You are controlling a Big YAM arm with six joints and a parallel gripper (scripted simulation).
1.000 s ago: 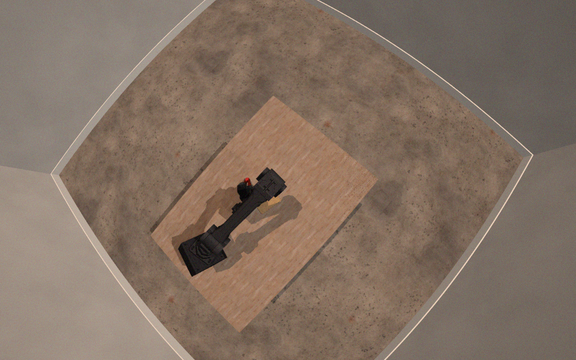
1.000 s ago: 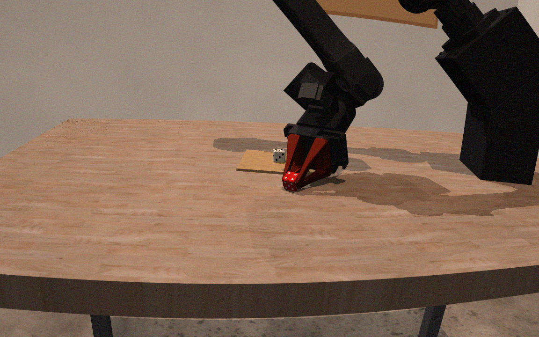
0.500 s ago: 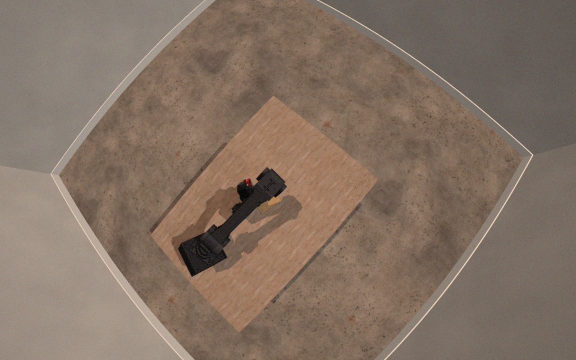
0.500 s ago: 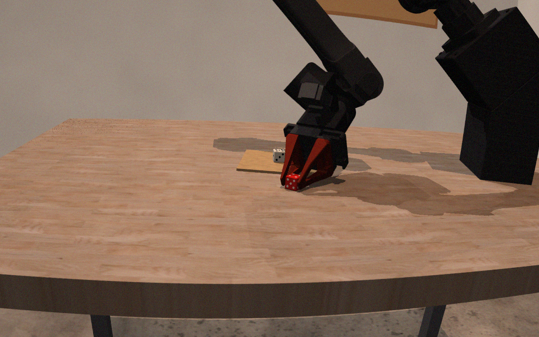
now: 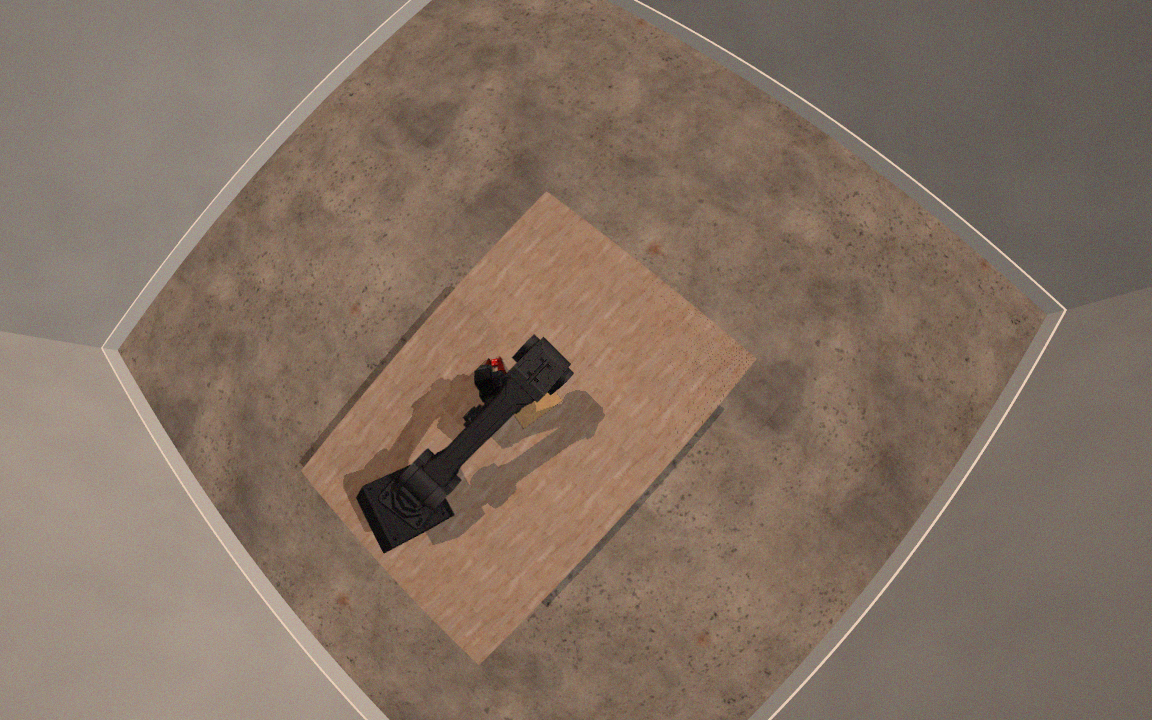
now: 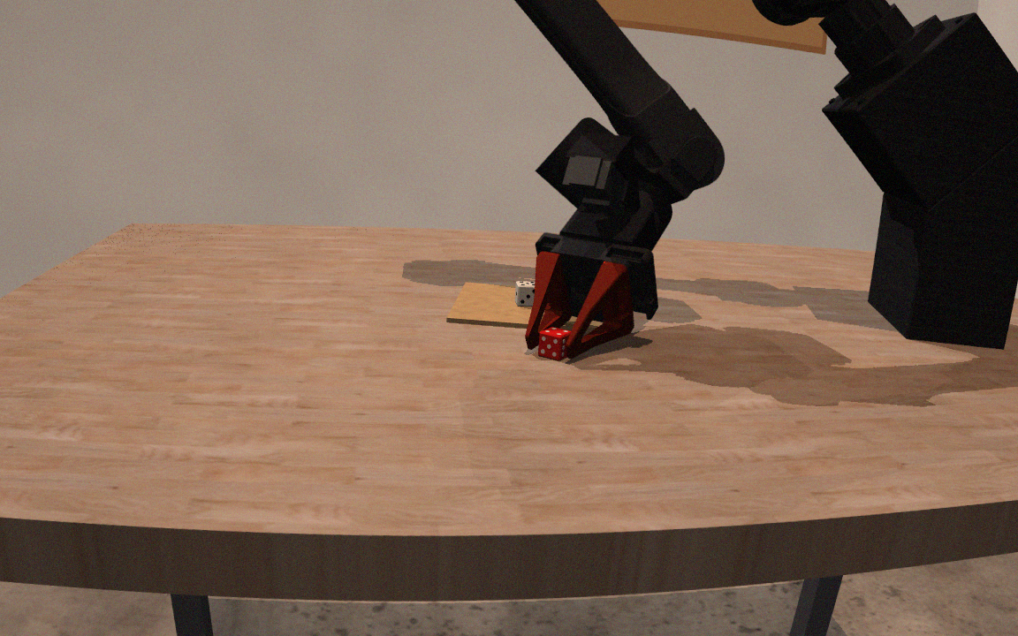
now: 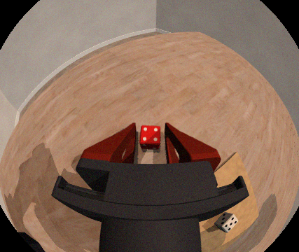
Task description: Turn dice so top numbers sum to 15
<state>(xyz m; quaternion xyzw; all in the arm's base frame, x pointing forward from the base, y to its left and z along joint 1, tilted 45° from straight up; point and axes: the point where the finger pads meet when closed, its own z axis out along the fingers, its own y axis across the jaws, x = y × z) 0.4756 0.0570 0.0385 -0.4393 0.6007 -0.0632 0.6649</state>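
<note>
Now: the red die right at my hand. Round my hand: tan mat: 50 mm behind, 140 mm to the right, 10 mm below; then black die: 100 mm behind, 120 mm to the right; then white die: 40 mm behind, 140 mm to the right.
</note>
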